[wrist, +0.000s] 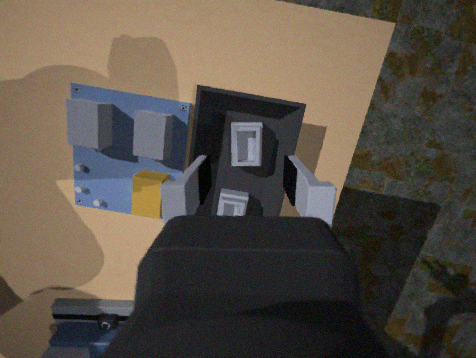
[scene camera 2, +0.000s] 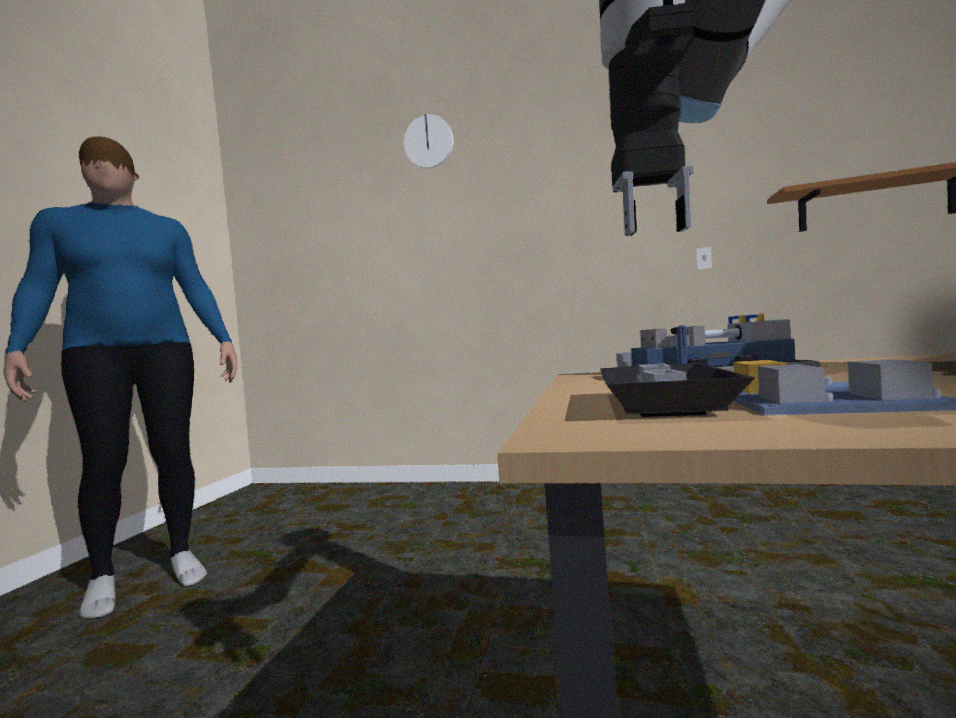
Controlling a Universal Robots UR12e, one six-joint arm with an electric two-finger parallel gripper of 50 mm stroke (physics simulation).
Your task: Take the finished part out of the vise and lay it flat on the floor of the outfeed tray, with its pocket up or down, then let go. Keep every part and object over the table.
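Frame: origin at the arm's base, x ahead, y left, z up, level; millimetres.
Where they show: gripper, between the fingertips: [wrist: 247, 170] [scene camera 2: 657, 231].
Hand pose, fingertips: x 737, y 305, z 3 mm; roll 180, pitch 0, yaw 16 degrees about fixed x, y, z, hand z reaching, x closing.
Observation:
Things, the pixels of their top centre, and the offset from my fingertips.
- second light grey part, centre of its top: [scene camera 2: 654, 365] [wrist: 230, 217] 10 mm ahead, 116 mm right, 158 mm down
- blue vise, centre of its top: [scene camera 2: 704, 323] 89 mm back, 450 mm right, 106 mm down
- blue plate, centre of its top: [scene camera 2: 816, 392] [wrist: 128, 157] 165 mm back, 83 mm right, 197 mm down
The black outfeed tray [scene camera 2: 672, 397] [wrist: 250, 95] stands near the table's corner. In the wrist view a light grey part [wrist: 245, 144] lies flat on the tray's floor, pocket up. A second light grey part [wrist: 233, 204] lies nearer the gripper body, which hides its lower end; its pocket also faces up. My gripper [scene camera 2: 656, 231] [wrist: 247, 170] is open and empty, high above the tray, apart from both parts. The blue vise [scene camera 2: 714, 355] [wrist: 75, 334] stands behind the tray in the scene view; whether anything sits between its jaws I cannot tell.
A blue plate [scene camera 2: 857, 404] [wrist: 112, 167] beside the tray bears two grey blocks [scene camera 2: 790, 384] [wrist: 152, 135], a yellow block [scene camera 2: 746, 377] [wrist: 147, 195] and several small pegs. The table edge [scene camera 2: 718, 466] is close to the tray. A person [scene camera 2: 123, 270] stands by the wall, away from the table.

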